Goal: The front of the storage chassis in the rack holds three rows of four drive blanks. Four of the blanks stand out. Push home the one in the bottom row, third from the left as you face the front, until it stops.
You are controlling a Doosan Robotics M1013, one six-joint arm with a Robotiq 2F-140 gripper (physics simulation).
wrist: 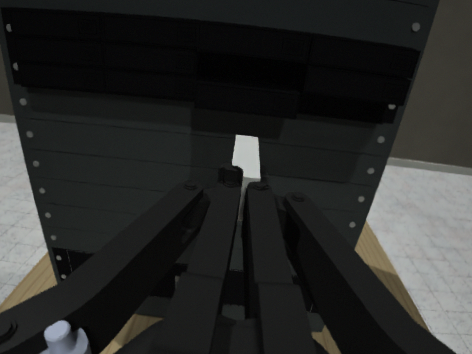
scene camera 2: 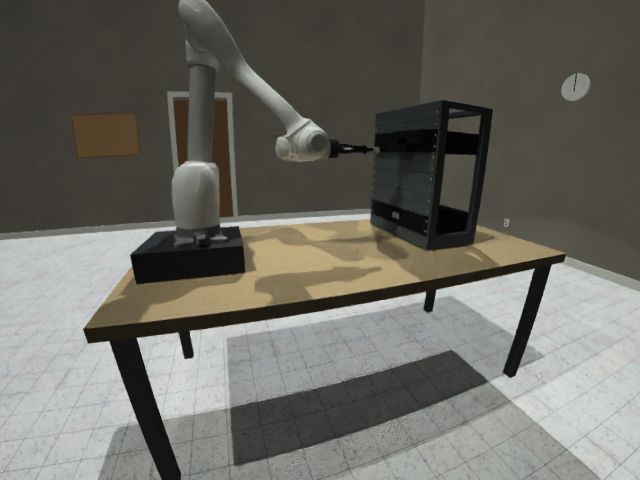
Note:
In view: the gripper point(wrist: 245, 153) and a dark rack point(scene camera 2: 405, 201).
The dark rack shows as well in the wrist view point(wrist: 113, 111).

